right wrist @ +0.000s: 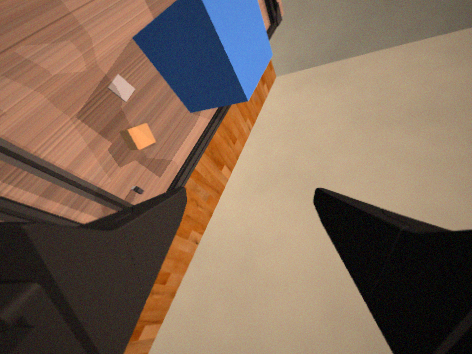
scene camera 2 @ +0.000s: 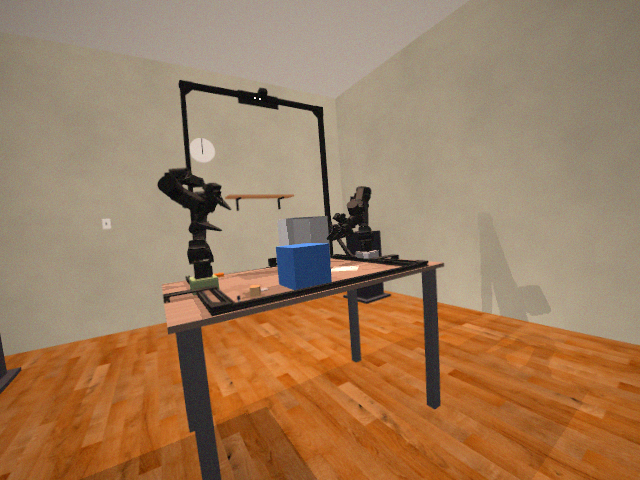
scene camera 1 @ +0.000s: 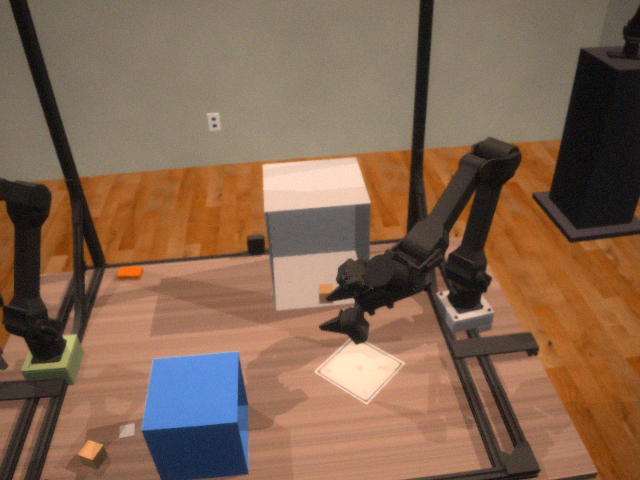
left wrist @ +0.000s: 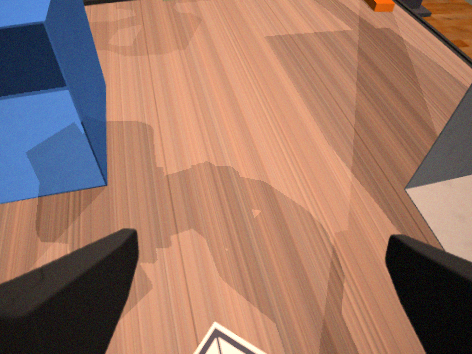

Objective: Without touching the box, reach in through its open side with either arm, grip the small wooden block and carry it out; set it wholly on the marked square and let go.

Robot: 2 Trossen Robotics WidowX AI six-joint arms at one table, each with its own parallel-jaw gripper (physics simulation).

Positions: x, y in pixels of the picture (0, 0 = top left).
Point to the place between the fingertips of the right gripper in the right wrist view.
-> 249, 194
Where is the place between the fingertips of the right gripper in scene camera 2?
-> At 226, 220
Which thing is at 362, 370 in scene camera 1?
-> A marked square.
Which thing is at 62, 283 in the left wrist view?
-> The left gripper.
